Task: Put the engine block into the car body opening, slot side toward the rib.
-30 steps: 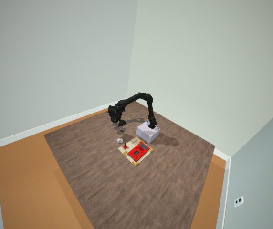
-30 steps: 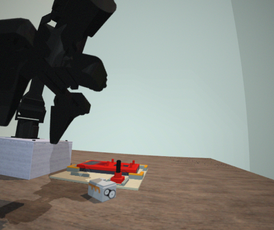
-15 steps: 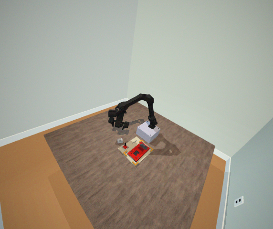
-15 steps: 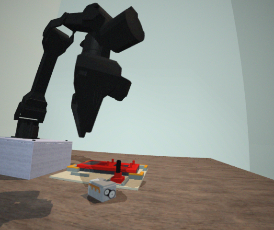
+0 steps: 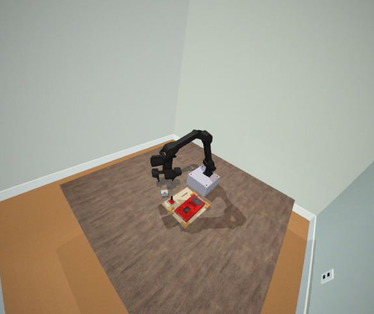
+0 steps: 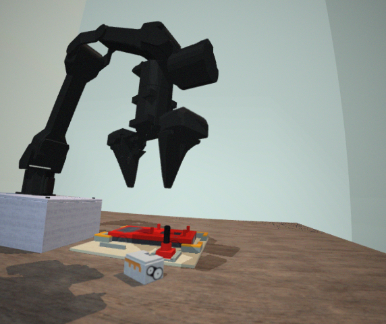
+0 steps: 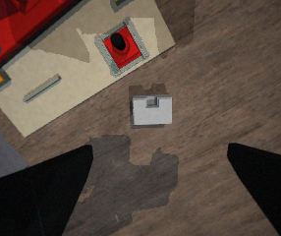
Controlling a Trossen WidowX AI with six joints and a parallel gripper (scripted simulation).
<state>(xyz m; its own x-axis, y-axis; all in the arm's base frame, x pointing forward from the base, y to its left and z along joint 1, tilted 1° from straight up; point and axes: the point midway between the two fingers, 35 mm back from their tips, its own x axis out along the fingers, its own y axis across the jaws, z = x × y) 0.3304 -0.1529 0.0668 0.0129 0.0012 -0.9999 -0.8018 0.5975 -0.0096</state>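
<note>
The engine block is 110 mm below my gripper tip and 10 mm ahead of it. Round my gripper tip: black post 90 mm below, 80 mm to the left, 20 mm ahead.
</note>
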